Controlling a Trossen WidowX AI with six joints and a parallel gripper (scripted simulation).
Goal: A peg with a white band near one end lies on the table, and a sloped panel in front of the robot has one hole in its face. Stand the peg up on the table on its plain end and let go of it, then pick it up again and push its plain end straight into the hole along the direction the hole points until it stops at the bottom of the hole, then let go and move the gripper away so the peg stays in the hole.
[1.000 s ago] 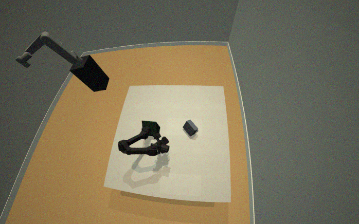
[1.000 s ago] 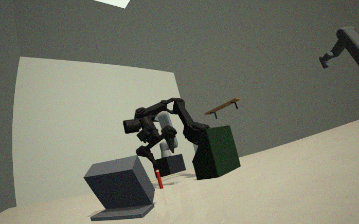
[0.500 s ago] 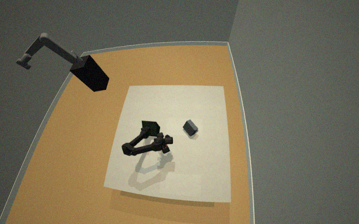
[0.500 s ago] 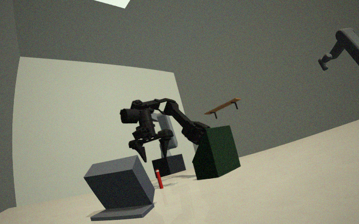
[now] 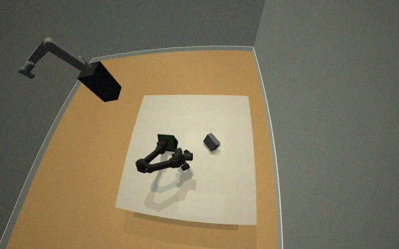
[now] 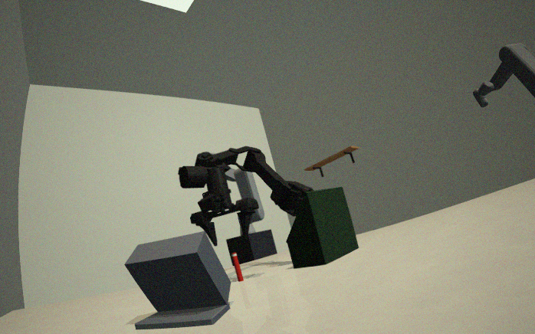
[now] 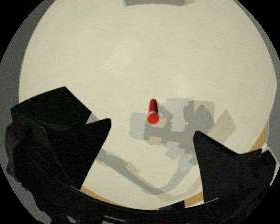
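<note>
Right now the red peg is 50 mm below my gripper tip. From my gripper tip the other things lie so: grey sloped panel (260 mm ahead, 160 mm to the left, 40 mm below).
</note>
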